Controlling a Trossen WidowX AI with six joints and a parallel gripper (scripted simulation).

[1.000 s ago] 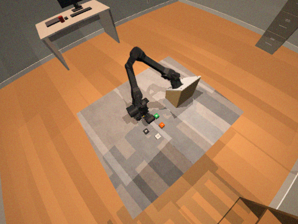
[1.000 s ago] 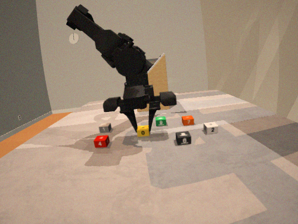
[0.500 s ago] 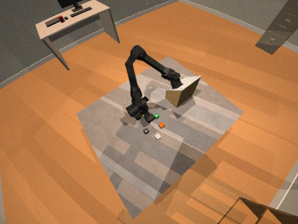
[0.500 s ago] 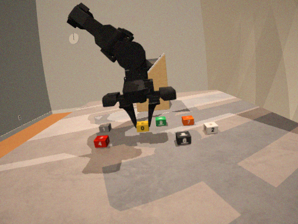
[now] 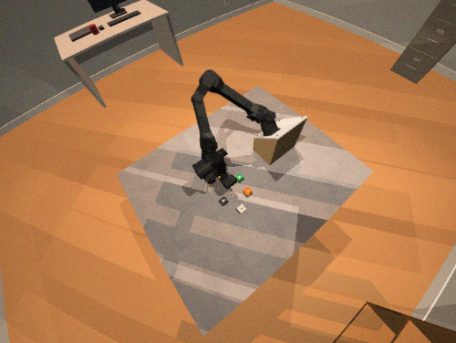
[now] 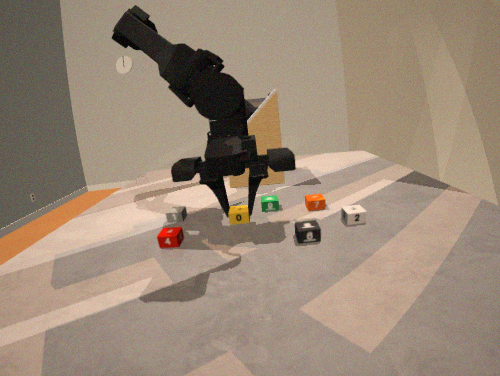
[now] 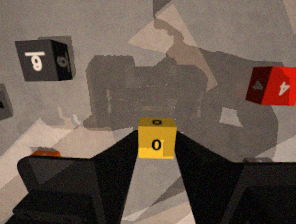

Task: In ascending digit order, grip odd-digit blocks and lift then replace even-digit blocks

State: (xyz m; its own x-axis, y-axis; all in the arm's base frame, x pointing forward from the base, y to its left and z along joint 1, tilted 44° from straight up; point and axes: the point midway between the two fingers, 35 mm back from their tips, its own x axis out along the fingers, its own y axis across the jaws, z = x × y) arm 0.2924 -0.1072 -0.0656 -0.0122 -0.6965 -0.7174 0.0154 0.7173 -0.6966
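The yellow block lies right at my gripper tip. Round my gripper tip: black block: 70 mm ahead, 100 mm to the left, 10 mm below; then green block: 70 mm behind, 50 mm to the left, 10 mm below; then red block: 50 mm ahead, 110 mm to the right, 10 mm below.
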